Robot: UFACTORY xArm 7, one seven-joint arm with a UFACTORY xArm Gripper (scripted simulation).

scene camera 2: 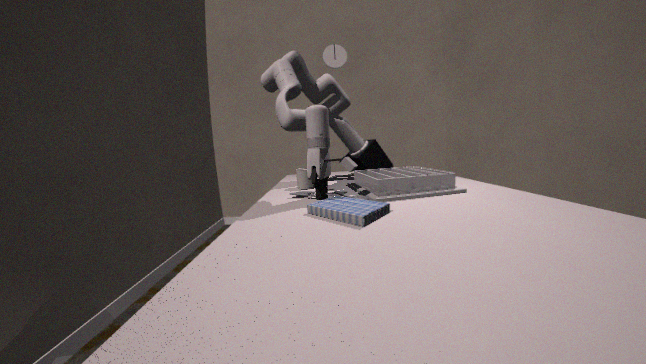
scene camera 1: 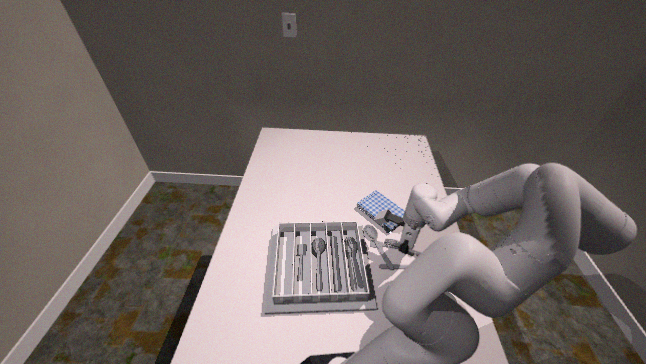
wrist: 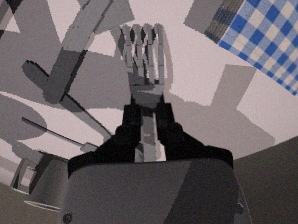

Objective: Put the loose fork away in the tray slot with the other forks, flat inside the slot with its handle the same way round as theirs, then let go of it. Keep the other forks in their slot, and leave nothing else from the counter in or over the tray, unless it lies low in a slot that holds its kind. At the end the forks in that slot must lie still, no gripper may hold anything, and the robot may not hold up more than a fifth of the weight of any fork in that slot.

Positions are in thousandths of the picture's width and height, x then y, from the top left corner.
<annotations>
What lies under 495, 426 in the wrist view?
A fork.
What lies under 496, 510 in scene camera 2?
My gripper.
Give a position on a mug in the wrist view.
At 159, 828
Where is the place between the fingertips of my gripper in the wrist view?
495, 453
</annotations>
